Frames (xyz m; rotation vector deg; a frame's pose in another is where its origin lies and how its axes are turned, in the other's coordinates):
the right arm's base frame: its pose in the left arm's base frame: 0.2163 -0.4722 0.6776 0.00 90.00 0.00
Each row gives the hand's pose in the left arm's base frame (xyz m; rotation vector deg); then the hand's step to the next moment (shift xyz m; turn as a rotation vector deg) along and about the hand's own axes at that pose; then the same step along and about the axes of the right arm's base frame.
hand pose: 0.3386 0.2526 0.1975 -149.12 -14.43 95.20
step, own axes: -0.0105 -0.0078 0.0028 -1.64 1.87 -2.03
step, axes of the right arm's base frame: -0.0092 0.0059 -0.0077 -2.10 -2.00 1.37
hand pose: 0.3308 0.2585 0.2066 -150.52 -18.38 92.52
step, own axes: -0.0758 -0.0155 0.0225 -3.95 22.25 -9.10
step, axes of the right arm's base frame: -0.0585 -0.0014 -0.0554 -4.45 -21.87 9.77
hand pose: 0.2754 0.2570 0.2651 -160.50 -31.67 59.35
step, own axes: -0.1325 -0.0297 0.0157 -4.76 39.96 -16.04
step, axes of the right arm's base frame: -0.0752 -0.0219 -0.1120 -6.35 -38.42 18.98
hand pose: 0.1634 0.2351 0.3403 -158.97 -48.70 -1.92
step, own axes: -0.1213 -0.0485 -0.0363 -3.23 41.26 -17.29
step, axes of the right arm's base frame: -0.0349 -0.0362 -0.1259 -7.41 -38.92 21.03
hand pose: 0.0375 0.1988 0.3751 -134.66 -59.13 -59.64
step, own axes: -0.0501 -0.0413 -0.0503 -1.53 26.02 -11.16
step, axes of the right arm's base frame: 0.0029 -0.0255 -0.0780 -5.22 -24.45 13.38
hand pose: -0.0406 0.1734 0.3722 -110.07 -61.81 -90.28
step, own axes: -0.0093 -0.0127 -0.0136 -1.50 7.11 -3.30
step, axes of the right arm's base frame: 0.0071 -0.0051 -0.0189 -0.46 -7.19 3.44
